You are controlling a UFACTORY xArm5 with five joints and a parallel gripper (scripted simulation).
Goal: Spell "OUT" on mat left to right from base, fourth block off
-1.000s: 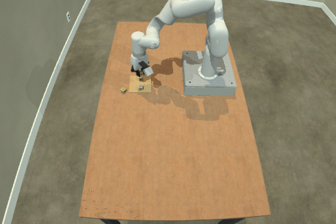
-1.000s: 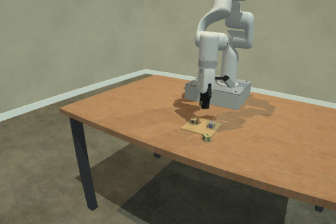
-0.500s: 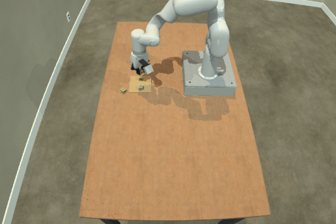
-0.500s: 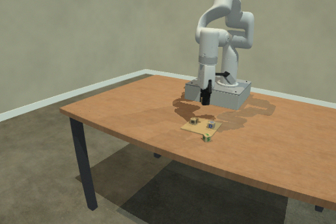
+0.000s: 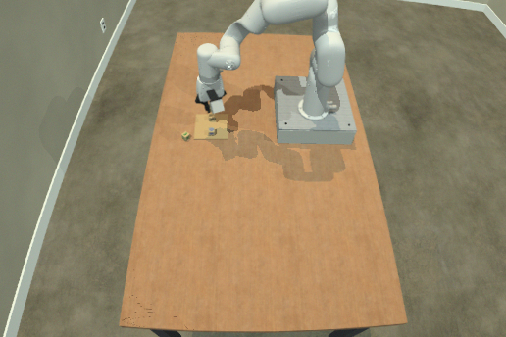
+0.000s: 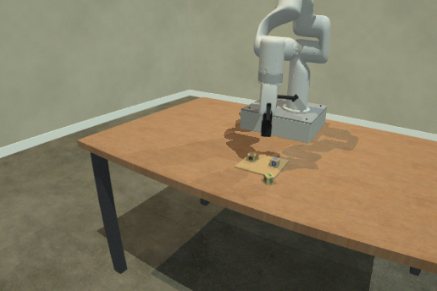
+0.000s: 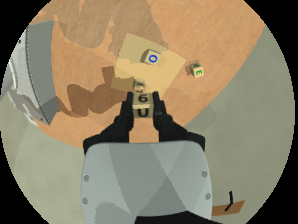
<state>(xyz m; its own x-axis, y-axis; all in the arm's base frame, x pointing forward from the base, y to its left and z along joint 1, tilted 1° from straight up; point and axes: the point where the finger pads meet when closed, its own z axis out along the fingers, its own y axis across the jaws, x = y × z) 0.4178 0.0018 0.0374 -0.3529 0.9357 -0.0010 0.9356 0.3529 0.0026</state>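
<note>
The U block lies 10 mm below my hand. Also, from my hand: tan mat: 10 mm ahead, 120 mm below.
</note>
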